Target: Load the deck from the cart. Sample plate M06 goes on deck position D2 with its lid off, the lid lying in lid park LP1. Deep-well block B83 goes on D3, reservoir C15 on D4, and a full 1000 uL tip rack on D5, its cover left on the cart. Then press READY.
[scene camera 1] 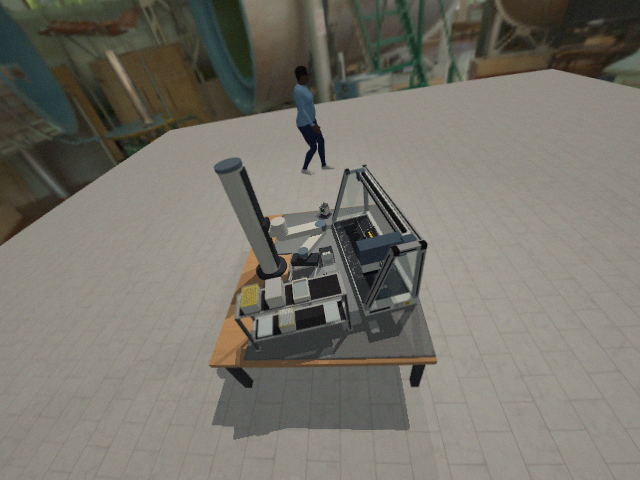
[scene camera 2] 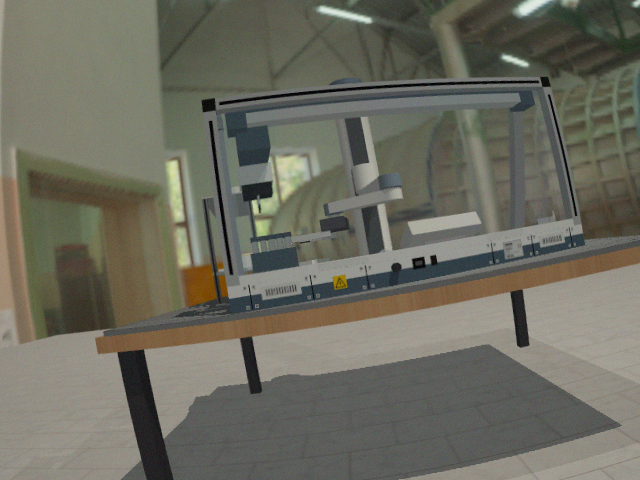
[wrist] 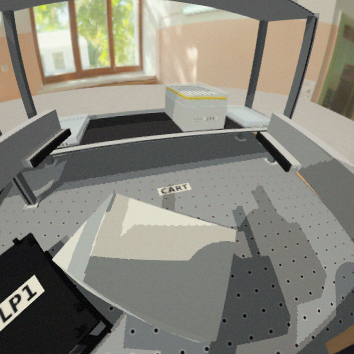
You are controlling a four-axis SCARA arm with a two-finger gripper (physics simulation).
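My gripper [wrist: 162,118] [scene camera 2: 311,237] is open and empty. In the wrist view its fingers stand left and right, facing the cart's lower shelf. That shelf holds a tip rack [wrist: 195,110] [scene camera 1: 286,319] with a yellow band, a flat plate [wrist: 74,129] [scene camera 1: 332,312] on the wrist view's left and another flat plate [wrist: 247,117] [scene camera 1: 265,326] on its right. Their labels are unreadable. The upper shelf holds a yellow-topped rack [scene camera 1: 249,296], a tall white block [scene camera 1: 274,292] and a lower pale container [scene camera 1: 300,290]. Black lid park LP1 [wrist: 55,300] shows no lid on its visible part.
The cart [scene camera 1: 342,295] stands beside the framed deck enclosure [scene camera 1: 385,195] [scene camera 2: 382,96]. A blue gantry head [scene camera 1: 379,246] [scene camera 2: 253,147] hangs inside it. A pale wedge-shaped block [wrist: 160,260] stands beside LP1. The arm column [scene camera 1: 248,222] rises behind the cart. A person [scene camera 1: 306,108] is beyond the table.
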